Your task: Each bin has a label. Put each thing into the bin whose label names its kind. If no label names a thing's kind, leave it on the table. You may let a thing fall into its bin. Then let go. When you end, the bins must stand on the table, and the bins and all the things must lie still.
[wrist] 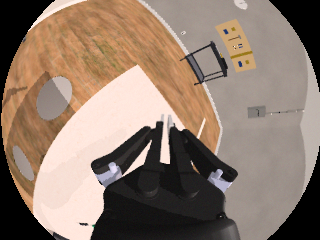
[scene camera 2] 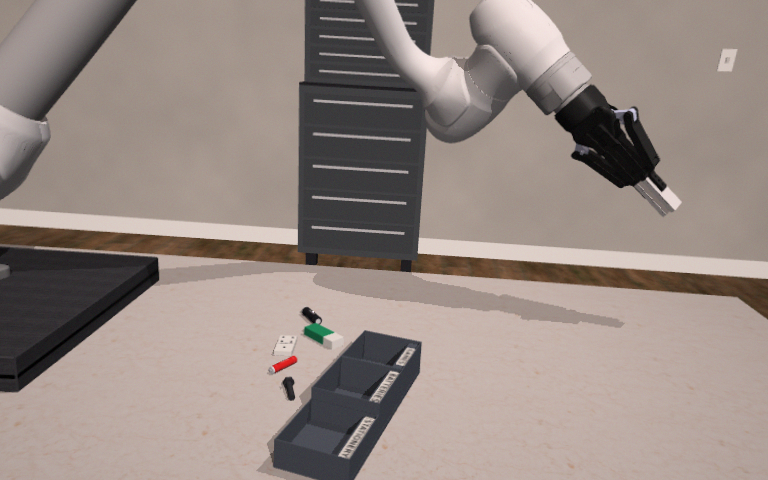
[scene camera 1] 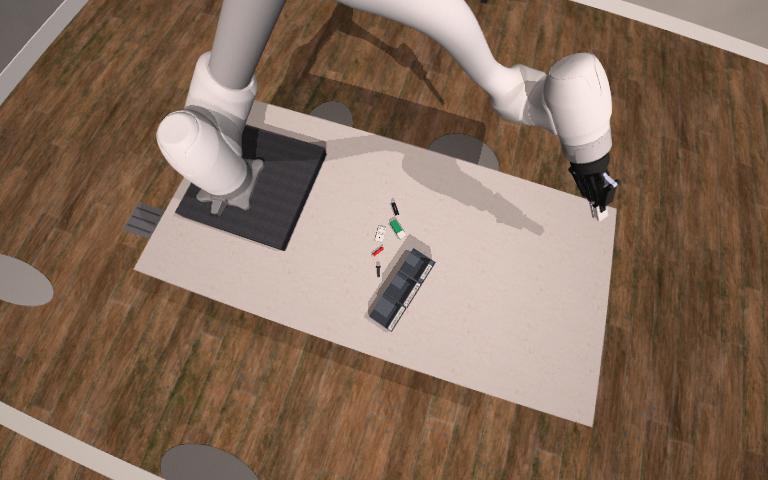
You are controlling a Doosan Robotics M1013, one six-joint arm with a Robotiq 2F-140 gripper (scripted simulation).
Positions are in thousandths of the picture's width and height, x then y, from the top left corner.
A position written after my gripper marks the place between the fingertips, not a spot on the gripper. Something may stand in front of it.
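Labels:
I can see my gripper in the wrist view (517, 498). My gripper is there for me in scene camera 2 (876, 436) too, and I also find my gripper in scene camera 1 (782, 451).

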